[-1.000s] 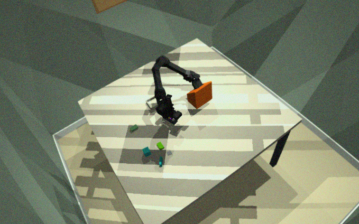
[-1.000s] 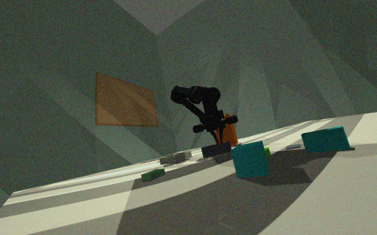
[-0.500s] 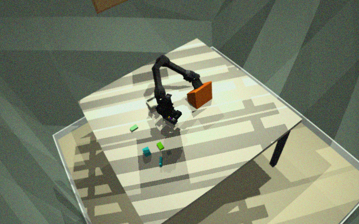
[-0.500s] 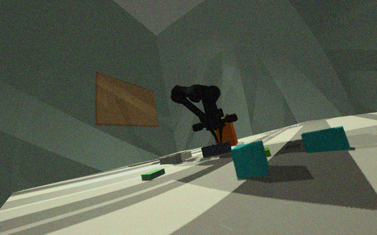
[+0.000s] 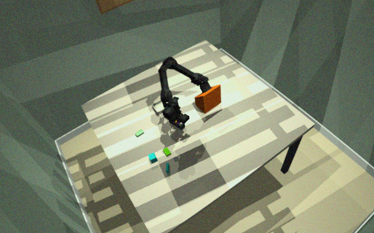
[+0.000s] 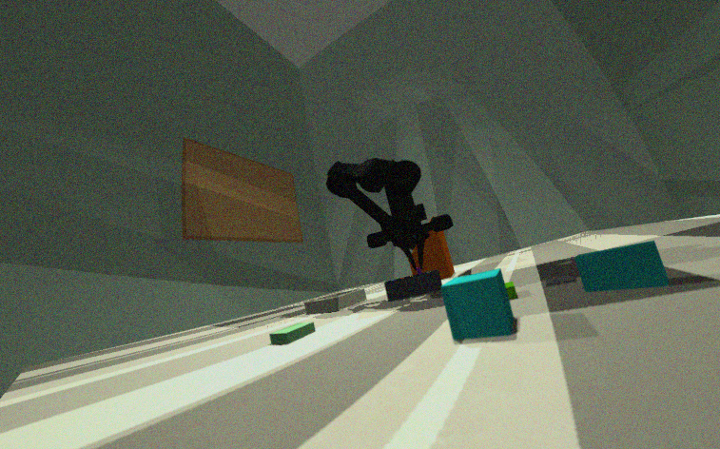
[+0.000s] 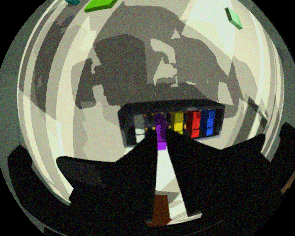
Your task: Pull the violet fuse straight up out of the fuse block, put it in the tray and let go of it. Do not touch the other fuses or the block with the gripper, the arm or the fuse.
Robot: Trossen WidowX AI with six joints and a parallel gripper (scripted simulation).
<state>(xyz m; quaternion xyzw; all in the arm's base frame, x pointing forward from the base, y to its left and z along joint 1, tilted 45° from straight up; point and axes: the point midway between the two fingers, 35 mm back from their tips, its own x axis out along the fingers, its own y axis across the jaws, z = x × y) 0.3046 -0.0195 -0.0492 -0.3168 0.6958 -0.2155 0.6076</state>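
Now: gripper tip 20 mm to the left of the yellow fuse and 20 mm above it. Also, from my gripper tip: red fuse 40 mm to the right, 20 mm below, 10 mm ahead; violet fuse 10 mm below; blue fuse 60 mm to the right, 20 mm below, 10 mm ahead.
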